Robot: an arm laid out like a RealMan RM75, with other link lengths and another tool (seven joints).
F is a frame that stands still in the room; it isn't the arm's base.
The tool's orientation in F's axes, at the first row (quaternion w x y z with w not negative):
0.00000 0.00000 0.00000 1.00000
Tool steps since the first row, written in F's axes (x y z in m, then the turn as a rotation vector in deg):
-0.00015 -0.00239 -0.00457 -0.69 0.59 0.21
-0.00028 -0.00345 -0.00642 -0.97 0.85 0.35
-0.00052 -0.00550 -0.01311 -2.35 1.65 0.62
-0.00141 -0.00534 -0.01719 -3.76 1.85 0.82
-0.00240 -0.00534 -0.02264 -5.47 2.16 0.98
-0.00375 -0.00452 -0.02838 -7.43 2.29 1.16
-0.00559 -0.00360 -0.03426 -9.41 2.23 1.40
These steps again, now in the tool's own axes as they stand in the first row. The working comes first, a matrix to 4 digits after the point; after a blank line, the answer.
The tool's axes in the first row as the columns of a matrix, in F's axes (used below as rounded here):
-1.0000 0.0000 0.0000
0.0000 -1.0000 0.0000
0.0000 0.0000 1.0000

0.00015 0.00239 -0.00457 0.69 -0.59 0.21
0.00028 0.00345 -0.00642 0.97 -0.85 0.35
0.00052 0.00550 -0.01311 2.35 -1.65 0.62
0.00141 0.00534 -0.01719 3.76 -1.85 0.82
0.00240 0.00534 -0.02264 5.47 -2.16 0.98
0.00375 0.00452 -0.02838 7.43 -2.29 1.16
0.00559 0.00360 -0.03426 9.41 -2.23 1.40

